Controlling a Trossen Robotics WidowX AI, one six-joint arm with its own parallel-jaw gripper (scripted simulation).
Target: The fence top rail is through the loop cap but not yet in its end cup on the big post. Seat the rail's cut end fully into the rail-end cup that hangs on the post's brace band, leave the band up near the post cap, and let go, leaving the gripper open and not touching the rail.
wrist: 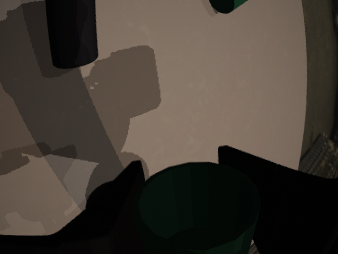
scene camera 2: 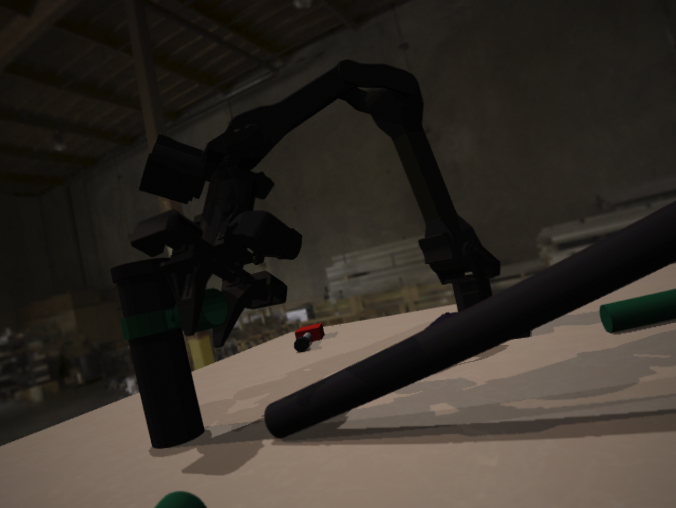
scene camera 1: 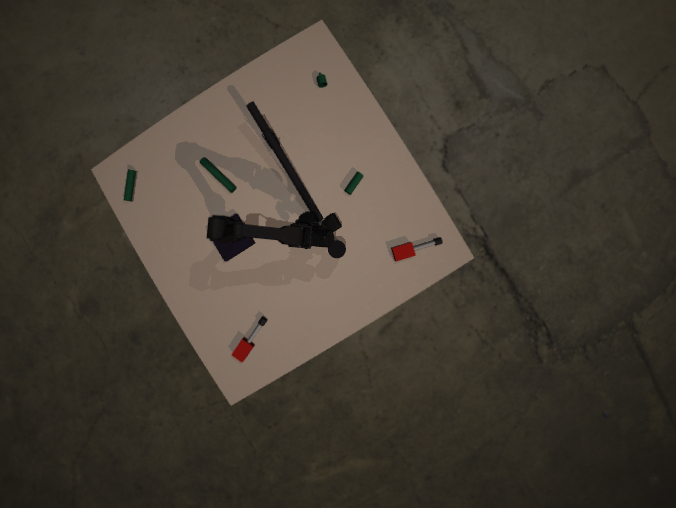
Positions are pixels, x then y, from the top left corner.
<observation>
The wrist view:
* my gripper: 180,162
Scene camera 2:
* my gripper: 204,341
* black post: 171,408
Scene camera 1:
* top rail: 272,141
</observation>
